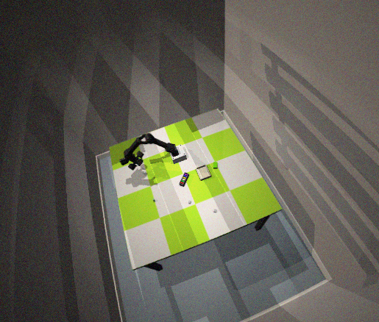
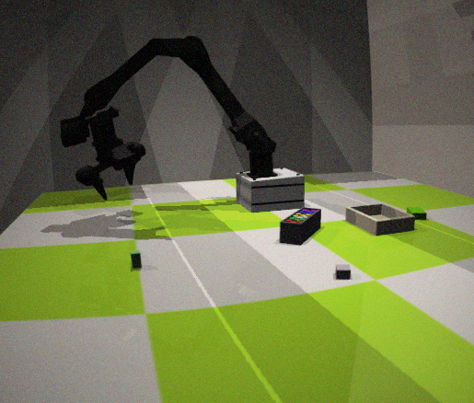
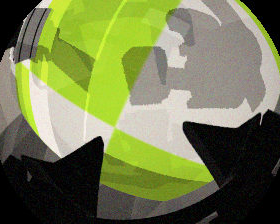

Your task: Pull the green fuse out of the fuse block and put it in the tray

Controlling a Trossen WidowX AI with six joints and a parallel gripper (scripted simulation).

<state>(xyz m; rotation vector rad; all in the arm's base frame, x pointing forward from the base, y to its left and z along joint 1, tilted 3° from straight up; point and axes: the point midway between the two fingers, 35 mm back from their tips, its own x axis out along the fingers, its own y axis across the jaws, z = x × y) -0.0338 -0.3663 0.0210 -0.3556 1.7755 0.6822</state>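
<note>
My gripper tip is 34 cm short of the green fuse, 35 cm to the right of it and 2 cm above it. Round my gripper tip: tray 30 cm ahead, 56 cm to the left, 5 cm below.
</note>
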